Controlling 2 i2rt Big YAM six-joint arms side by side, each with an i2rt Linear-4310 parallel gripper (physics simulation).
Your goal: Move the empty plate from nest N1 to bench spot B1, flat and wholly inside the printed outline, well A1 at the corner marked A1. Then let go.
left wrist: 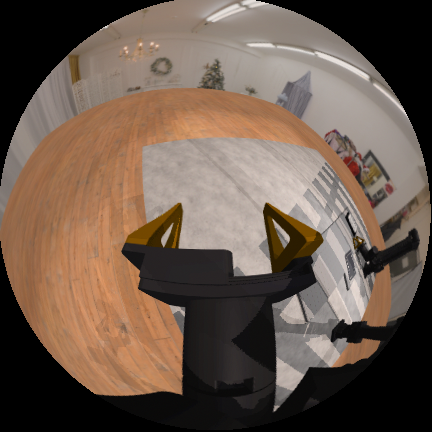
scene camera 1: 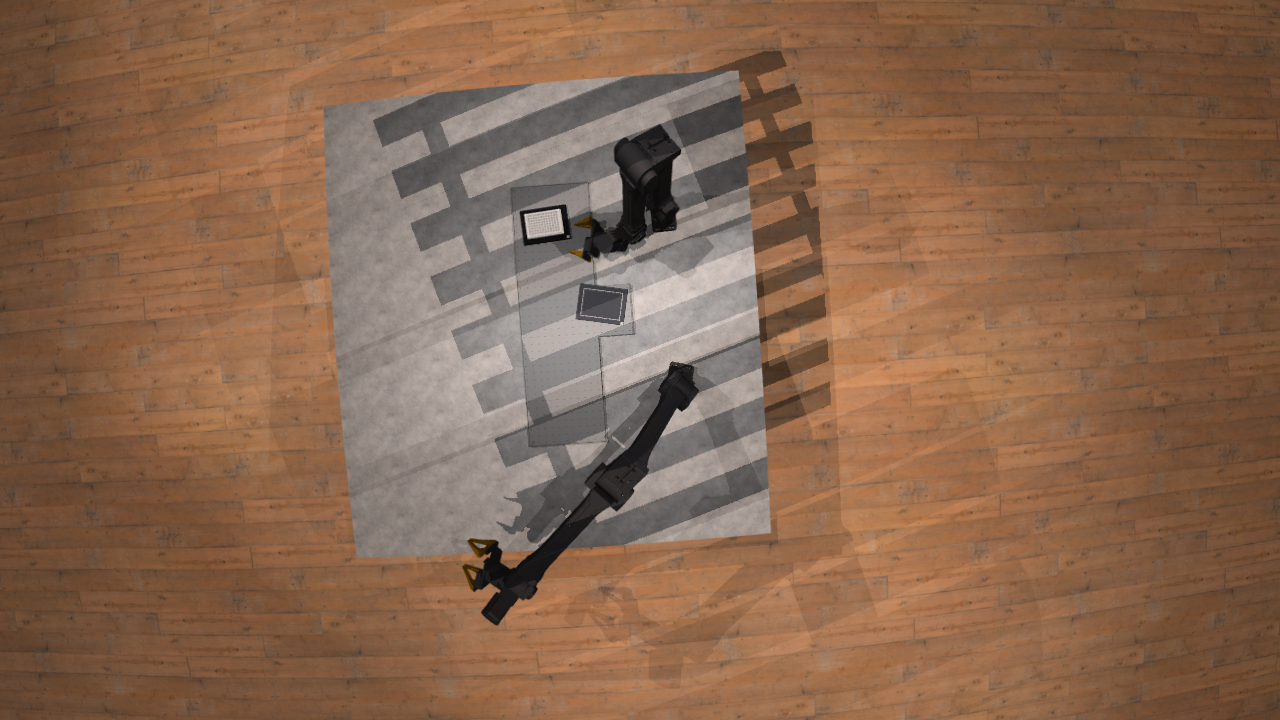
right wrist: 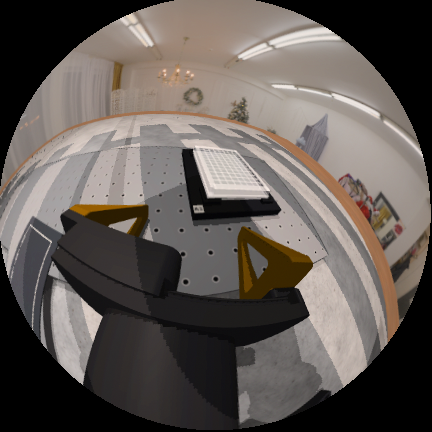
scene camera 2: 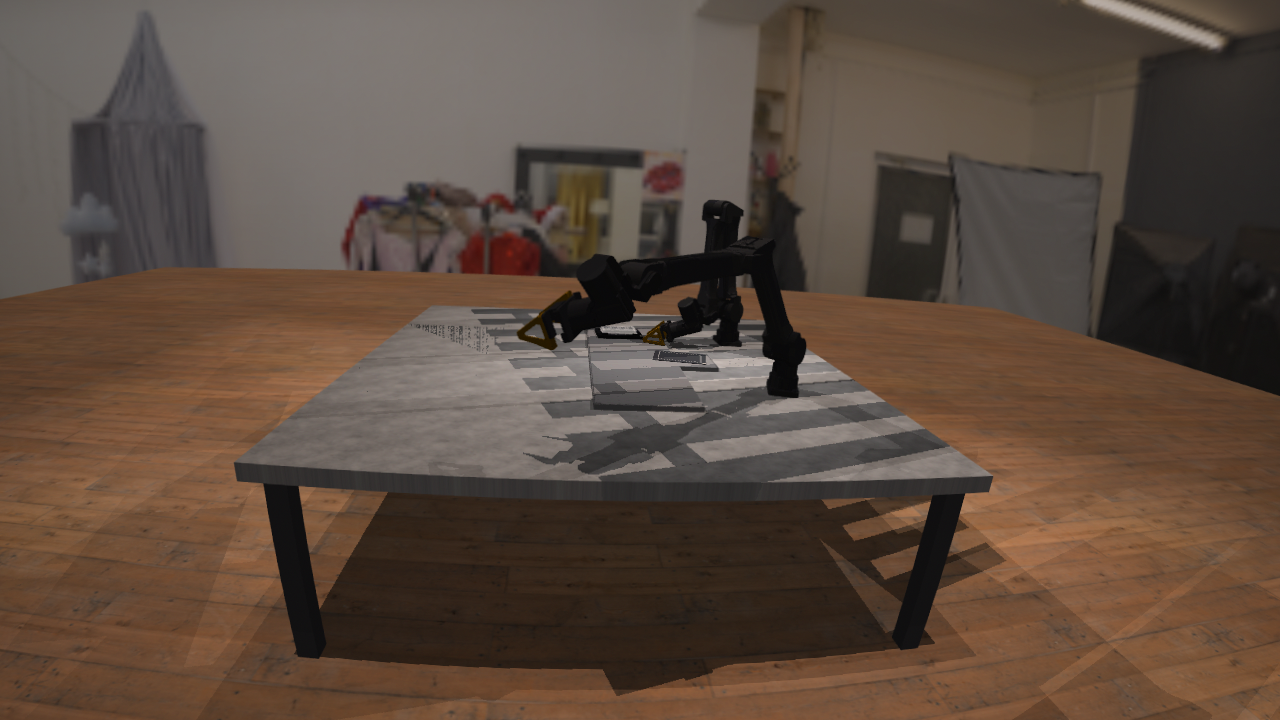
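Where they show: left gripper, between the fingertips: point(left wrist: 223, 206) point(scene camera 1: 466, 552) point(scene camera 2: 529, 325); right gripper, between the fingertips: point(left wrist: 354, 236) point(scene camera 1: 572, 238) point(right wrist: 192, 221) point(scene camera 2: 644, 337); left arm's base, origin of its link: point(left wrist: 336, 330) point(scene camera 1: 679, 380) point(scene camera 2: 781, 390); right arm's base, origin of its link: point(left wrist: 364, 270) point(scene camera 1: 662, 215) point(scene camera 2: 726, 342).
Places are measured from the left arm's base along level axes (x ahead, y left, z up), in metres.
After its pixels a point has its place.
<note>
A white well plate point(scene camera 1: 543, 223) @(y -0.446, x 0.569, z 0.038 m) point(scene camera 2: 617, 330) @(y -0.407, x 0.565, z 0.039 m) point(right wrist: 232, 172) @(y -0.455, x 0.543, z 0.039 m) sits in the black nest point(scene camera 1: 546, 240) @(y -0.393, x 0.551, z 0.025 m) point(right wrist: 240, 209) @(y -0.467, x 0.491, z 0.025 m), whose label reads A1 in the right wrist view. A dark pad point(scene camera 1: 602, 304) @(y -0.211, x 0.317, z 0.015 m) point(scene camera 2: 684, 358) @(y -0.196, x 0.303, z 0.015 m) point(right wrist: 30, 262) bears a thin white rectangular outline; no plate lies on it and no B1 label is readable. My right gripper point(scene camera 1: 573, 238) @(y -0.418, x 0.465, z 0.020 m) point(scene camera 2: 655, 334) @(y -0.418, x 0.465, z 0.020 m) point(right wrist: 192, 221) @(y -0.418, x 0.465, z 0.020 m) is open and empty, beside the nest on its label side, apart from the plate. My left gripper point(scene camera 1: 467, 553) @(y 0.614, x 0.553, z 0.252 m) point(scene camera 2: 537, 331) @(y 0.614, x 0.553, z 0.252 m) point(left wrist: 223, 206) @(y 0.614, x 0.553, z 0.252 m) is open and empty, raised near the table edge, far from the plate.
A perforated breadboard point(scene camera 1: 559, 394) @(y 0.129, x 0.407, z 0.013 m) point(scene camera 2: 640, 376) @(y 0.056, x 0.408, z 0.013 m) lies under the nest and stretches past the pad on the grey table point(scene camera 1: 375, 268) @(y -0.189, x 1.160, z 0.000 m) point(scene camera 2: 358, 420) @(y 0.606, x 0.958, z 0.000 m) point(left wrist: 190, 170) @(y 0.638, x 0.867, z 0.000 m). The left arm point(scene camera 1: 617, 479) @(y 0.248, x 0.153, z 0.416 m) reaches across the table's lower part in scene camera 1. Striped shadows cross the table.
</note>
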